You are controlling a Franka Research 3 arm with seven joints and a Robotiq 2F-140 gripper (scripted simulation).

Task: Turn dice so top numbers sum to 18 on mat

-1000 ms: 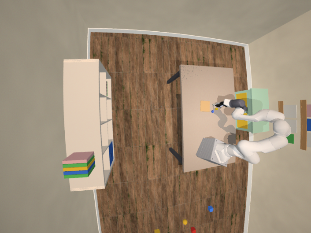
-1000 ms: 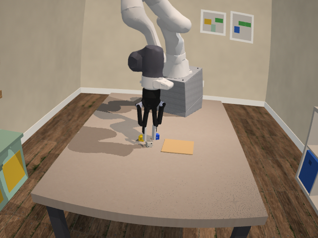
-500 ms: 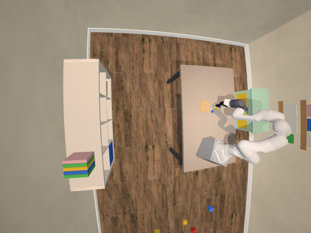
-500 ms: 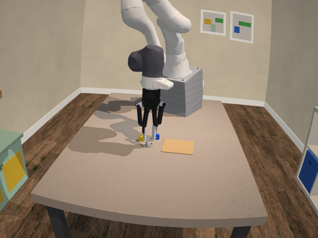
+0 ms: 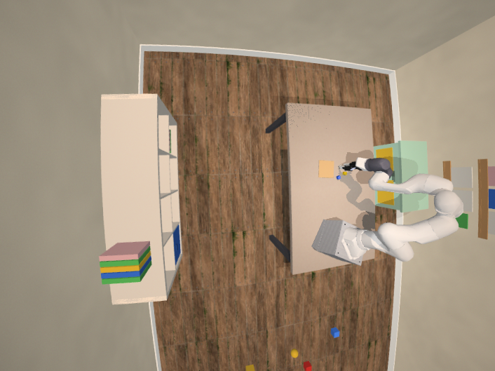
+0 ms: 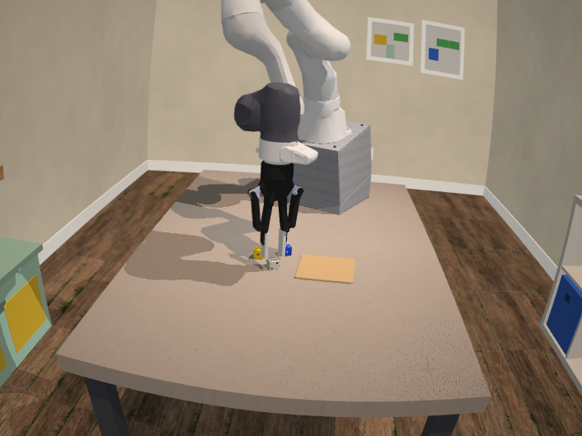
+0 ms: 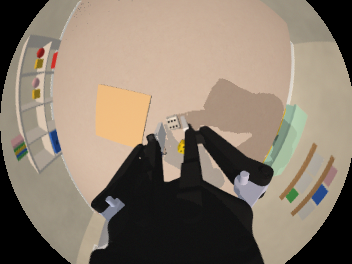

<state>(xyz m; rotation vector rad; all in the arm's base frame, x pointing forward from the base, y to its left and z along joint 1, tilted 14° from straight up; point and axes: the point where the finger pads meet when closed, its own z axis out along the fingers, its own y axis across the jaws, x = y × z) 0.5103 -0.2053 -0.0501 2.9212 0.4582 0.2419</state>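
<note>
The white die lies 50 mm below my hand. Round my hand: blue die (80 mm behind, 50 mm below, 40 mm to the left); then yellow die (60 mm behind, 50 mm below, 30 mm to the right); then mat (130 mm to the left, 60 mm below, 10 mm ahead).
</note>
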